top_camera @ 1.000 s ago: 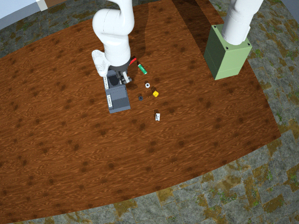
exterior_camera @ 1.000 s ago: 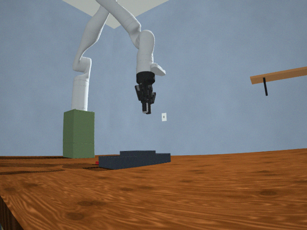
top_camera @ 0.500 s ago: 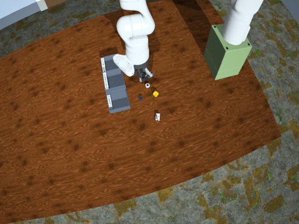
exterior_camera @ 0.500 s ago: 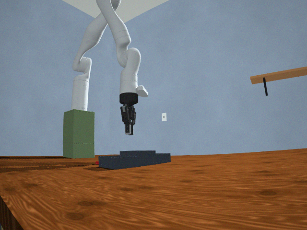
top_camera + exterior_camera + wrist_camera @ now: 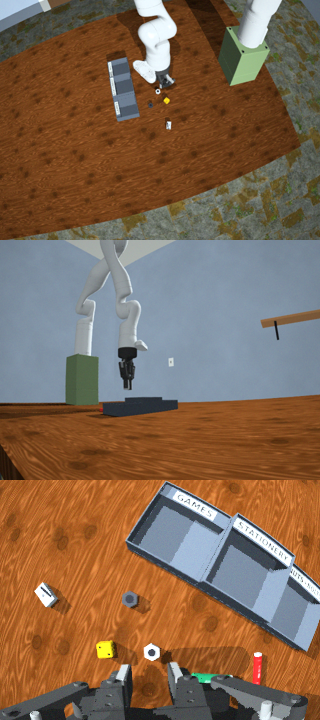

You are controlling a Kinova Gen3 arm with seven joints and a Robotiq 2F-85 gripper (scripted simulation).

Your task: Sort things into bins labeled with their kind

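My hand is 90 mm above the metal nut. Round my hand: dark nut (40 mm ahead, 50 mm to the left, 90 mm below); then green marker (10 mm ahead, 80 mm to the right, 80 mm below); then yellow die (20 mm behind, 40 mm to the left, 80 mm below).
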